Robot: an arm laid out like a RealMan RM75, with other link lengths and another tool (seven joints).
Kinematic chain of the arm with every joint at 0, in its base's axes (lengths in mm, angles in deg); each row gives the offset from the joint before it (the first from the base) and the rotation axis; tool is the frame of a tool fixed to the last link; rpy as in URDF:
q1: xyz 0 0 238.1 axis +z
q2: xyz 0 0 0 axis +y
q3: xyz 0 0 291.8 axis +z
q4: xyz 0 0 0 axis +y
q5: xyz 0 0 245.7 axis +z
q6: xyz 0 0 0 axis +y
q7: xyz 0 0 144 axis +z
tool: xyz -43 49 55 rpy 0 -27.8 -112.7
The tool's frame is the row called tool.
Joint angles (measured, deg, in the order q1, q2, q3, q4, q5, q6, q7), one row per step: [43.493 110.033 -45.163 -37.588 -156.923 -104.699 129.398]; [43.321 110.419 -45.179 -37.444 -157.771 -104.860 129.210]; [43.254 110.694 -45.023 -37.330 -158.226 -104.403 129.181]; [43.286 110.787 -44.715 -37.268 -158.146 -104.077 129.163]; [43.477 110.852 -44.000 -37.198 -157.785 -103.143 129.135]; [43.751 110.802 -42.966 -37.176 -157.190 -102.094 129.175]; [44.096 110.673 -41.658 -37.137 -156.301 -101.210 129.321]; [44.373 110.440 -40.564 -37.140 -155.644 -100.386 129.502]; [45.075 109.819 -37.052 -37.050 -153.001 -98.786 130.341]
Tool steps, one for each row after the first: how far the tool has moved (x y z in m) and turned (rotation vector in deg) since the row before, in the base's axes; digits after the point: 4 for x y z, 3 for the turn. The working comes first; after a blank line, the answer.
Tool pose at each row, in the base's axes (x y z in m, rotation vector in deg; the steps are taken from these numbers as rounded here): [0.2743 0.3846 -0.0360 137.946 55.597 -23.409]; [0.2767 0.3803 -0.0393 137.315 54.787 -23.385]; [0.2784 0.3798 -0.0419 137.412 54.623 -23.081]; [0.2779 0.3810 -0.0425 137.774 54.922 -23.215]; [0.2762 0.3859 -0.0427 138.817 56.017 -23.241]; [0.2734 0.3931 -0.0413 140.347 57.441 -23.383]; [0.2691 0.4012 -0.0385 142.178 58.957 -24.051]; [0.2663 0.4086 -0.0348 143.875 60.164 -24.273]; [0.2553 0.4284 -0.0225 149.048 63.220 -26.944]

[0.0024 -0.0043 -0.0033 -0.857 -0.362 -0.248]; [0.0017 -0.0005 -0.0026 0.066 -0.247 -0.072]; [-0.0005 0.0012 -0.0006 0.410 0.242 0.018]; [-0.0017 0.0049 -0.0002 1.325 0.514 0.266]; [-0.0028 0.0072 0.0014 1.860 0.774 0.249]; [-0.0043 0.0081 0.0028 2.081 1.216 0.082]; [-0.0028 0.0074 0.0037 1.909 0.796 0.019]; [-0.0110 0.0198 0.0123 5.297 3.603 -0.643]
